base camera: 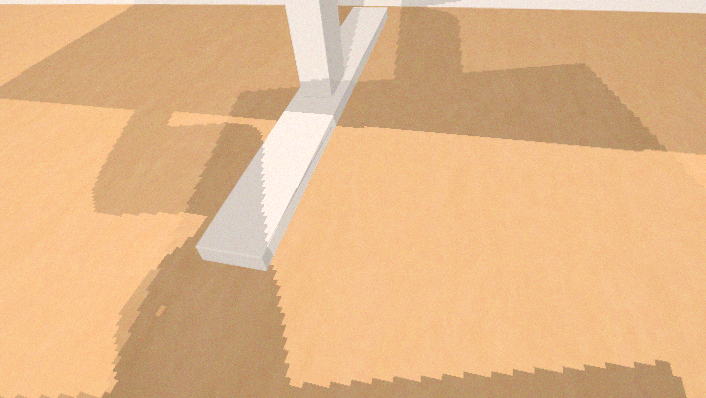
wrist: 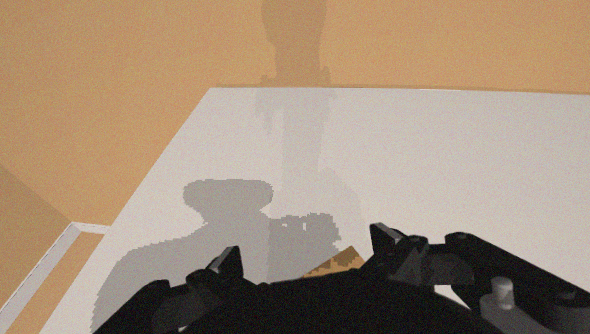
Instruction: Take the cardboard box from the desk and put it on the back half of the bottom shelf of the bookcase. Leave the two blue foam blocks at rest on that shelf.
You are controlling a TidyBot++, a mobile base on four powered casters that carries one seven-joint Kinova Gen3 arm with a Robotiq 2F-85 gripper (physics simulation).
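Places are measured from the arm's base along level axes (x ahead, y left, z up), in millimetres.
Pixels of known places: gripper, fingertip midpoint: [wrist: 306,249].
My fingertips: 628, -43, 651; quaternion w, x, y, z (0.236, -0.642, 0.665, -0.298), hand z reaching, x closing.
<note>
Behind a point stands the place of what it marks, as x, y, z.
The cardboard box [wrist: 344,264] {632, -75, 603} shows as a small tan corner at the bottom of the wrist view, between the fingers in the picture and nearer the right one. The gripper's black body hides the rest of it. My gripper [wrist: 306,249] {628, -43, 651} is open, with its fingers wide apart above the white desk top [wrist: 450,150] {783, -301, 553}. The exact height over the box cannot be told. In the base camera view the desk's white foot bar [base camera: 300,160] and upright leg [base camera: 311,45] {655, 60, -286} stand on the floor. The bookcase and the two blue foam blocks do not show in either view.
A pale thin frame [wrist: 45,261] {1266, 1257, -330} shows beyond the desk's left edge in the wrist view. Wood-coloured floor [base camera: 475,250] {356, -116, -397} [wrist: 125,60] surrounds the desk parts, crossed by shadows. A white band [base camera: 575,4] {979, -481, -385} runs along the top of the base view.
</note>
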